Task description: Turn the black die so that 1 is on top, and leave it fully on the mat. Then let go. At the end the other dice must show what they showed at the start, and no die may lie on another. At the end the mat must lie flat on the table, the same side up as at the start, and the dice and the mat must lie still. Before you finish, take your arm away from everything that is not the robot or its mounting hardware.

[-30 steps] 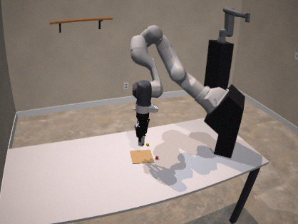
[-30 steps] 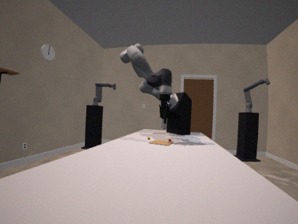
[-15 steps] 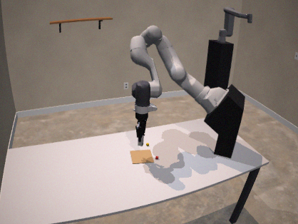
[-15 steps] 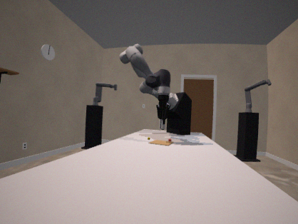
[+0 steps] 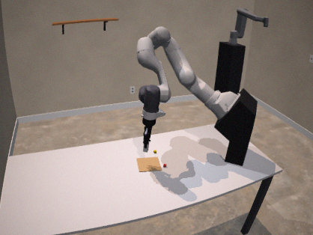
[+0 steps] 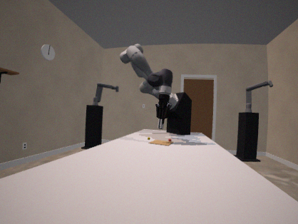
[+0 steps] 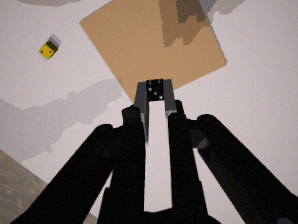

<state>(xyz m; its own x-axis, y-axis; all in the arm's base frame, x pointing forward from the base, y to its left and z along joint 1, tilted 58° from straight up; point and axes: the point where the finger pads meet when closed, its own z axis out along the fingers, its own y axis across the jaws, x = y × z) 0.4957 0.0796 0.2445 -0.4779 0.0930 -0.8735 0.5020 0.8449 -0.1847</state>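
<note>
My hand is 30 mm above the black die. From my hand the other things lie so: yellow die 130 mm below, 120 mm behind, 90 mm to the right; tan mat 140 mm below, 20 mm behind, 10 mm to the left; red die 130 mm below, 100 mm behind, 80 mm to the left.
</note>
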